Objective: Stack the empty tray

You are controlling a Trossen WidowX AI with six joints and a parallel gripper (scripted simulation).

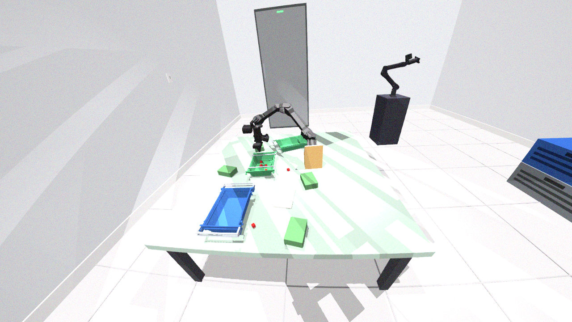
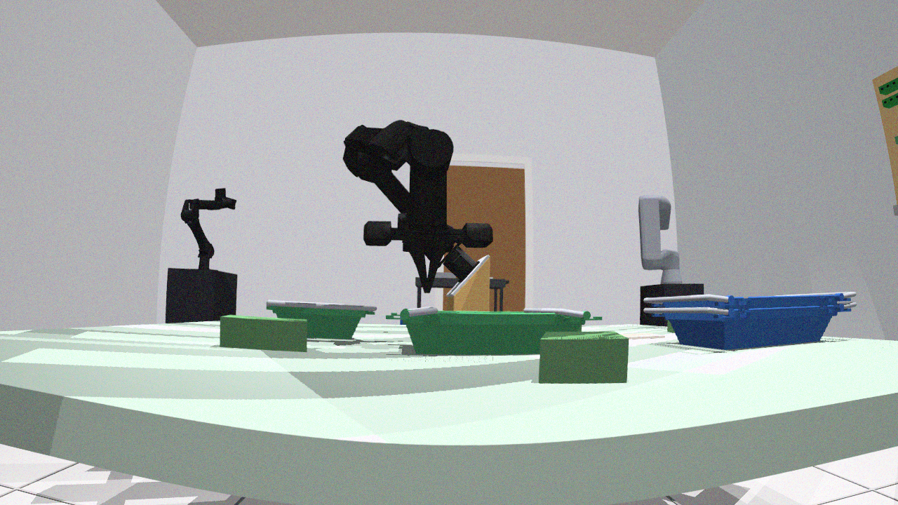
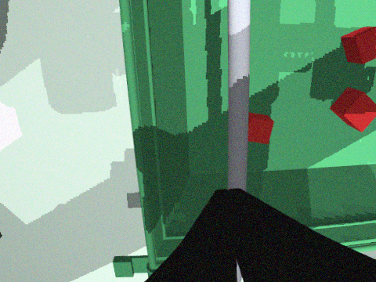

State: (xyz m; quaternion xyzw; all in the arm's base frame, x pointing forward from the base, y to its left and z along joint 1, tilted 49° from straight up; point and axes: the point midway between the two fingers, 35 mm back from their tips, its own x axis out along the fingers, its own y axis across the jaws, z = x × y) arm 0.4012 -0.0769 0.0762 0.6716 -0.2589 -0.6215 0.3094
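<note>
My gripper tip is 25 cm past the green tray, 23 cm to the left of it and 4 cm above it. The rest, counted from my gripper tip: beige card (43 cm to the left, 21 cm behind, 8 cm below).
</note>
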